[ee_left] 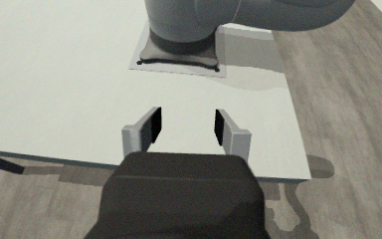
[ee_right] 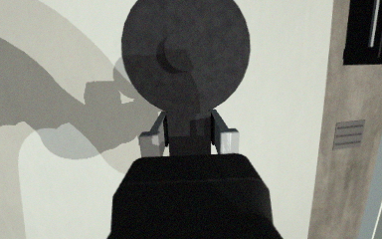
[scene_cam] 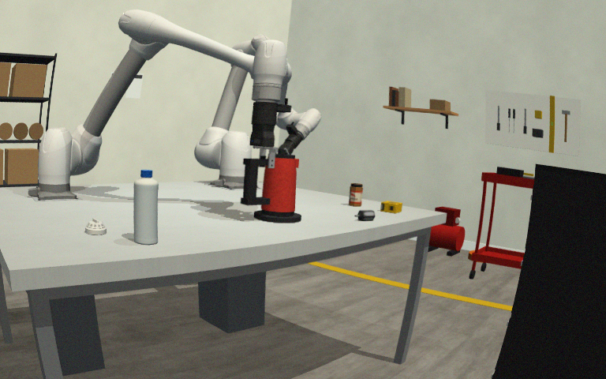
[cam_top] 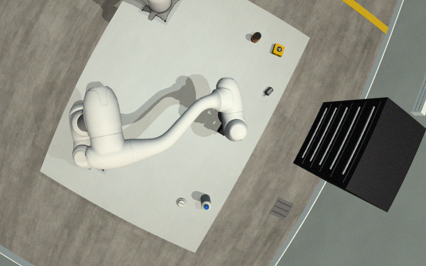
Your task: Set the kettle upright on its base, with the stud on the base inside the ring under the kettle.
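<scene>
The red kettle lies 60 mm below my right hand and 20 mm to the left of it. Also, from my right hand: round black base (170 mm below, 60 mm to the left, 10 mm ahead); then white bottle (520 mm to the right, 100 mm below, 80 mm ahead); then small motor (300 mm to the left, 190 mm ahead, 160 mm below).
</scene>
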